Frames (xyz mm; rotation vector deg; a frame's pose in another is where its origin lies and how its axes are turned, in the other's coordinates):
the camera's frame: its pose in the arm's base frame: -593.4 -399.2 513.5 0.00 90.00 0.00
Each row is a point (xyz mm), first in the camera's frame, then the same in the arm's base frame.
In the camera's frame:
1: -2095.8 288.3 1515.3
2: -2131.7 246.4 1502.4
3: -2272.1 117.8 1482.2
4: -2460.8 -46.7 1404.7
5: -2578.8 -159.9 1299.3
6: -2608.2 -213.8 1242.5
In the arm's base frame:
1: 921.9 -110.9 2609.3
2: 909.0 -152.8 2645.2
3: 888.8 -281.4 2785.6
4: 811.3 -445.9 2974.3
5: 705.9 -559.1 3092.3
6: 649.1 -613.0 3121.7

